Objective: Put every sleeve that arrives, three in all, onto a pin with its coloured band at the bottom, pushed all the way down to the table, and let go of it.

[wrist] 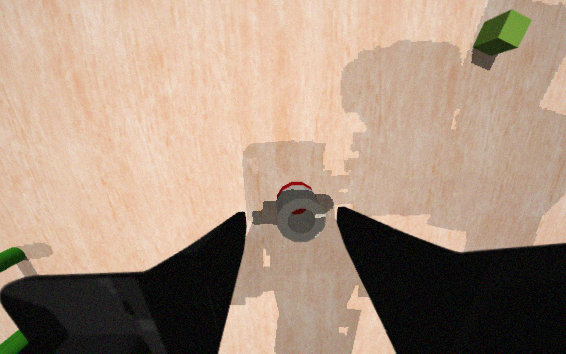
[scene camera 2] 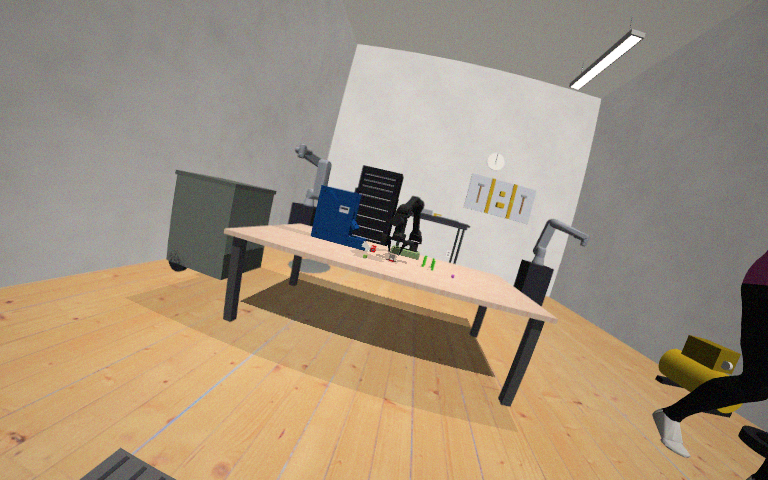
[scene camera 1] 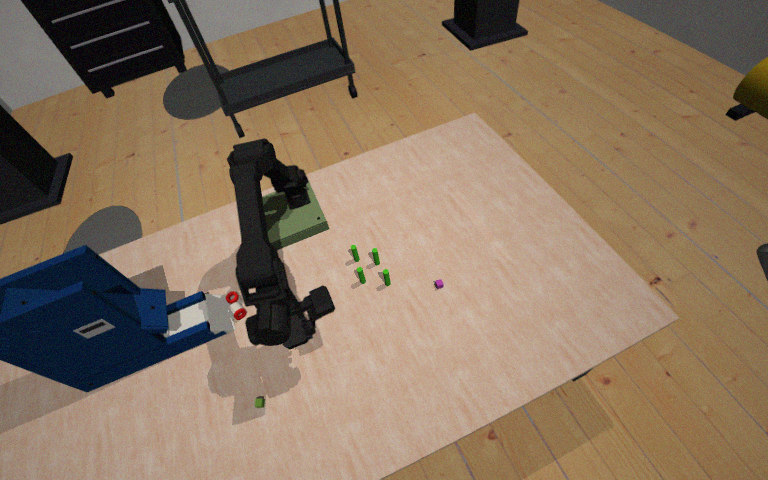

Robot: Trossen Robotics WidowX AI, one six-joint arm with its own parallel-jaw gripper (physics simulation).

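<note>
A sleeve stands upright on the table, in shadow, with its red band at the bottom. In the wrist view my open gripper points down at it, with the sleeve's open top between the fingertips but touching neither. The arm hides this sleeve in scene camera 1. At the chute's exit, white sleeve material lies with a red ring at either end; I cannot tell if it is one sleeve or two. Four bare green pins stand upright; two of them also show at the wrist view's left edge.
The blue chute stands at the left. The arm's olive base plate lies behind the pins. A green cube lies near the front, and a purple cube lies right of the pins.
</note>
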